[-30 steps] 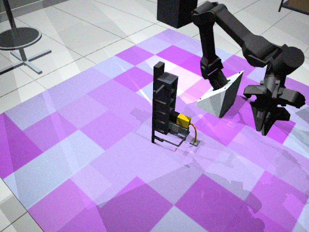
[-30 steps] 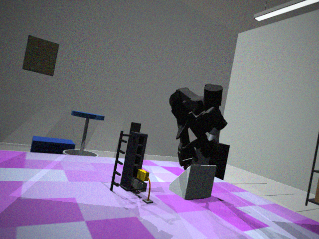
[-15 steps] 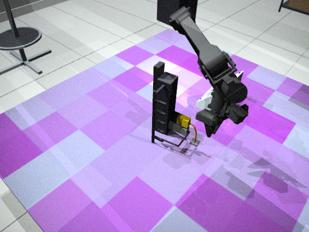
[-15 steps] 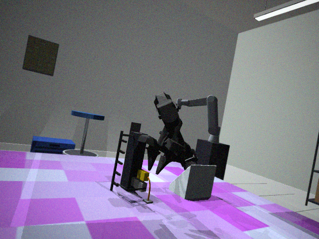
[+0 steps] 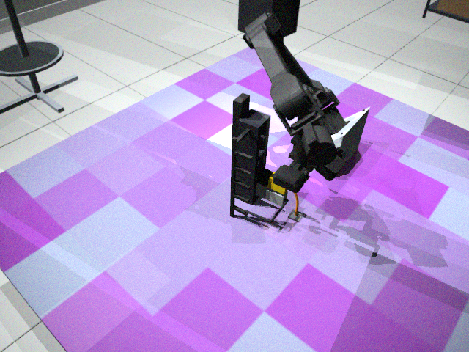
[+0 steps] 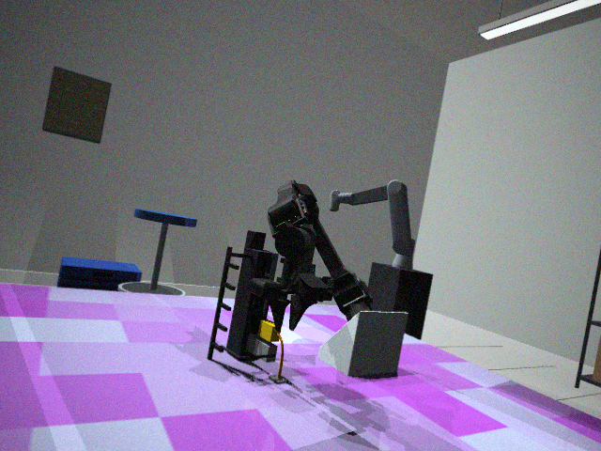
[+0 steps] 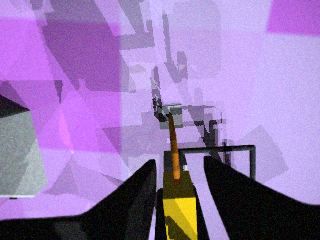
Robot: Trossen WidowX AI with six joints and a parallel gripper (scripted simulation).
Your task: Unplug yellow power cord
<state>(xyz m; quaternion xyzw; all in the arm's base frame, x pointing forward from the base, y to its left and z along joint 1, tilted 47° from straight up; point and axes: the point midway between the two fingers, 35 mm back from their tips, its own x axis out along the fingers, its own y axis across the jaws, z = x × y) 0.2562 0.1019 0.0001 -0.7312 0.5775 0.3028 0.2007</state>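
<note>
My gripper tip is 20 mm short of the plug, 70 mm to the left of it and 10 mm above it.
</note>
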